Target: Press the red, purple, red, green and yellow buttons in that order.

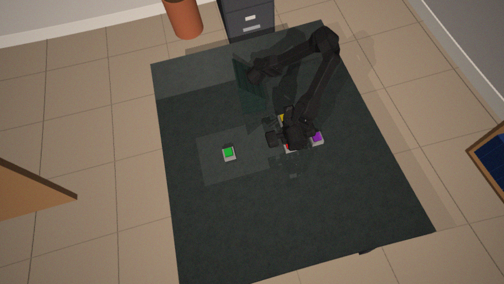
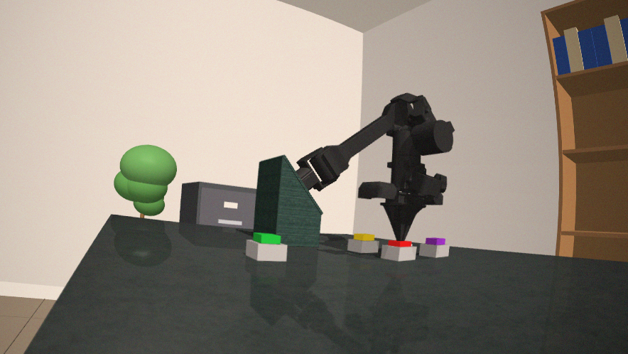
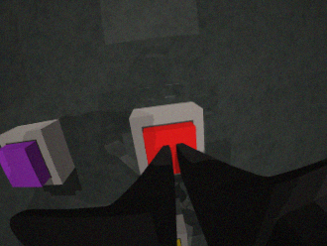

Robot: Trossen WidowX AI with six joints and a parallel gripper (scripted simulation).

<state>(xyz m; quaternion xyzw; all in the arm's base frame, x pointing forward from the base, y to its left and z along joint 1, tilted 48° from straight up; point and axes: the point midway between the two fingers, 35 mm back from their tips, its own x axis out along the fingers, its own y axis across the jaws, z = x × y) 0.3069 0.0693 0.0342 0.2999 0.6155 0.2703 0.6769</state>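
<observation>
Now: the red button 1 cm below my gripper tip. From my gripper tip the other things lie so: purple button 11 cm to the left; then yellow button 13 cm behind, 2 cm to the left; then small white block 12 cm to the left, 10 cm behind, 3 cm below.
</observation>
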